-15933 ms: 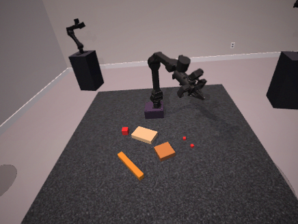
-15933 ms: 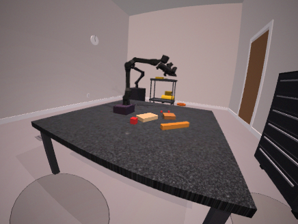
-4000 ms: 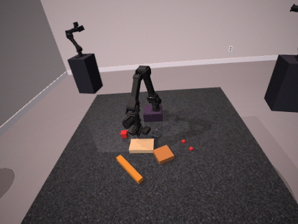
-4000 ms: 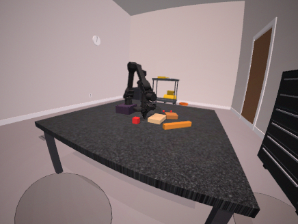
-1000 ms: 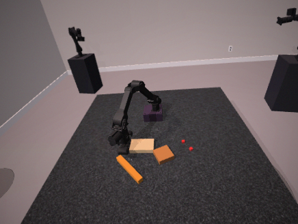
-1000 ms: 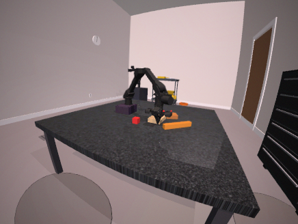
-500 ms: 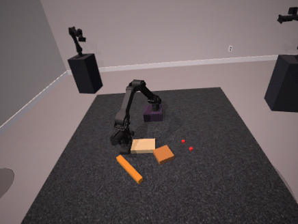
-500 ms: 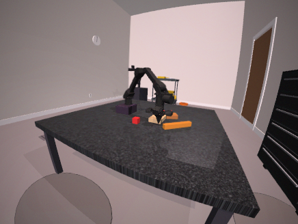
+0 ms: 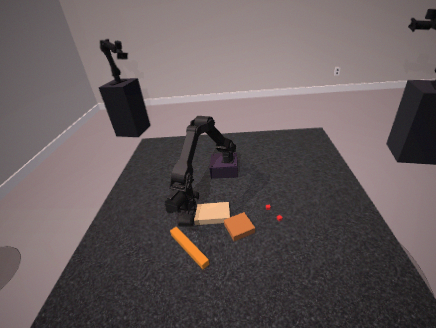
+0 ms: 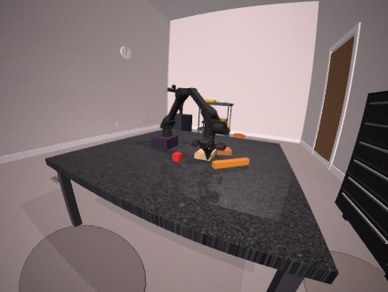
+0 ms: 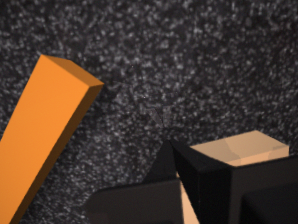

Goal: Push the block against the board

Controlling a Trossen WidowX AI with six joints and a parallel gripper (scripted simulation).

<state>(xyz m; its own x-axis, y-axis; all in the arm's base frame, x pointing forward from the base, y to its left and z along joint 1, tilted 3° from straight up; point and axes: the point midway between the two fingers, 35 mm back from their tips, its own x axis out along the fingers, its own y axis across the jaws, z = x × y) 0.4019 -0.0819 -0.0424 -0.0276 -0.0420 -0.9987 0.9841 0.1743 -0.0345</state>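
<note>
Right now my gripper tip is 8 cm to the right of the tan flat block and 6 cm past it. From my gripper tip the other things lie so: red cube (14 cm behind, 10 cm to the right, 1 cm above); then long orange board (13 cm ahead, 3 cm to the left); then orange-brown square block (21 cm to the left, 1 cm behind).
</note>
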